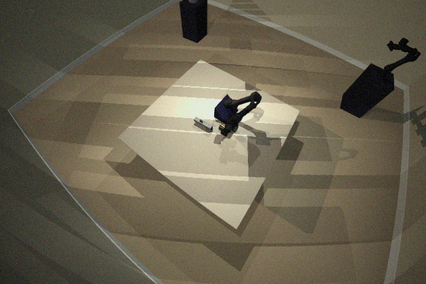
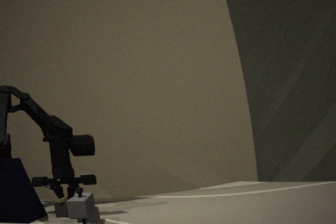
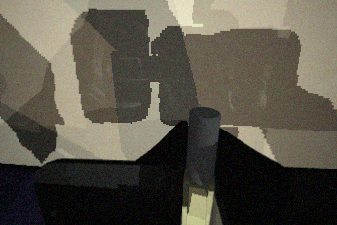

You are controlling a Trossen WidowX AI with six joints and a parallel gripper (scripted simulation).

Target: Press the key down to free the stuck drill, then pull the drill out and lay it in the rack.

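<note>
Right now the drill is 4 cm to the right of my gripper tip and 3 cm above it. The rest, counted from my gripper tip: blue key 24 cm to the right, 7 cm ahead, 4 cm above; small dark block 5 cm to the right, 1 cm above.
</note>
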